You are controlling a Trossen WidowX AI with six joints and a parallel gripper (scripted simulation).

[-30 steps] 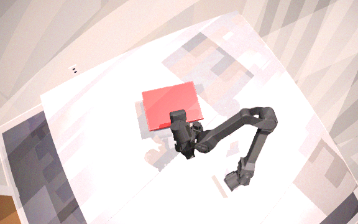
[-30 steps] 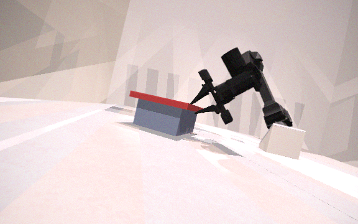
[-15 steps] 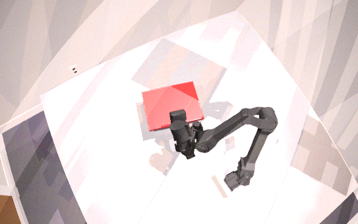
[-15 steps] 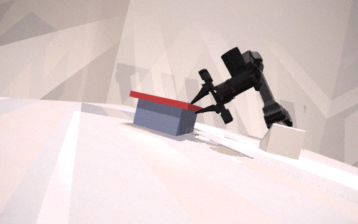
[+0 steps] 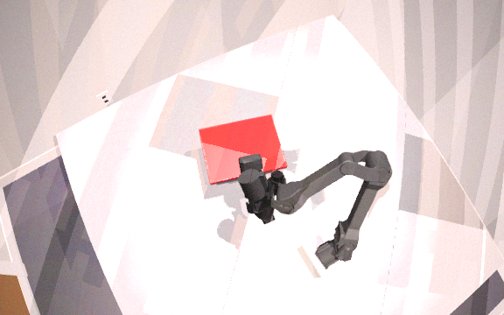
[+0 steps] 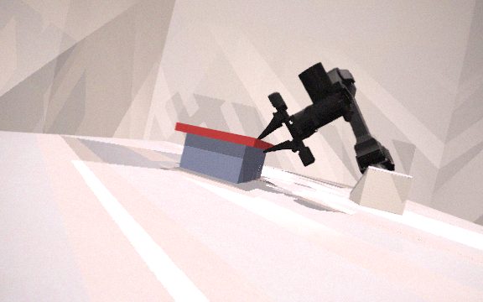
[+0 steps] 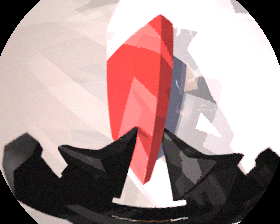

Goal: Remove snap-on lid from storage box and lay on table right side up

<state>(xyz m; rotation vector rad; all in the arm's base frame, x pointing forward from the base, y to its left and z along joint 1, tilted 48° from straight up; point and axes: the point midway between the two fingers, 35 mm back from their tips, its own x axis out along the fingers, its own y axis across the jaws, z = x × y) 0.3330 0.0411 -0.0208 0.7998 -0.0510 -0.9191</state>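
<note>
Right now the red lid is 7 cm ahead of my gripper tip and 3 cm to the right of it. Round my gripper tip: blue-grey storage box 7 cm ahead, 4 cm below, 3 cm to the right.
</note>
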